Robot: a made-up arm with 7 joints.
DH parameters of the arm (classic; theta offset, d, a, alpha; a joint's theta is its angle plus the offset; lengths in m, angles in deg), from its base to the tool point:
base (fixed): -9.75 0 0.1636 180
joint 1: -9.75 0.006 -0.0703 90
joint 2: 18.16 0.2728 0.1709 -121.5
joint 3: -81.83 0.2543 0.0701 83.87
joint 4: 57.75 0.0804 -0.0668 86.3
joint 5: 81.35 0.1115 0.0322 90
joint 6: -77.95 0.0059 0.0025 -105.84
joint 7: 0 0.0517 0.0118 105.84
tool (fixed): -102.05 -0.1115 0 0
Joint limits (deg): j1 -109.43..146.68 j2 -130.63..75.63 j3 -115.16..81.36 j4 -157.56..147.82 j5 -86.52..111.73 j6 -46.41..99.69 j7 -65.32..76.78
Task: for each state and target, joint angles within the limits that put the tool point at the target. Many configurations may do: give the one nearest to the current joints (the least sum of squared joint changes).
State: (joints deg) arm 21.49 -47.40 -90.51 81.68 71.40 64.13 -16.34
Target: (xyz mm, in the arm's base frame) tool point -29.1 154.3 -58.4
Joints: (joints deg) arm 11.57 -4.70 -94.29 60.46 61.29 62.29 -29.18
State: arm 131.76 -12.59 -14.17 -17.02 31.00 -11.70 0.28
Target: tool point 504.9 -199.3 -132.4
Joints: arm 126.07 -9.00 4.02 15.61 17.06 -8.22 8.58
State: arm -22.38 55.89 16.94 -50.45 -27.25 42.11 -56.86
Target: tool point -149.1 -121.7 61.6
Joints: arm -53.16 67.33 -0.30 -61.26 -15.82 36.28 -51.67
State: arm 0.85 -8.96 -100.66 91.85 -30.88 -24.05 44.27
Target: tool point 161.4 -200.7 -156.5
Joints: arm -31.54 -5.46 -115.16 86.44 -25.11 -26.44 45.34
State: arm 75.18 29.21 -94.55 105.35 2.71 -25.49 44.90
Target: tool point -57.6 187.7 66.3
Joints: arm 54.33 59.08 -94.34 97.66 6.77 -24.96 45.23
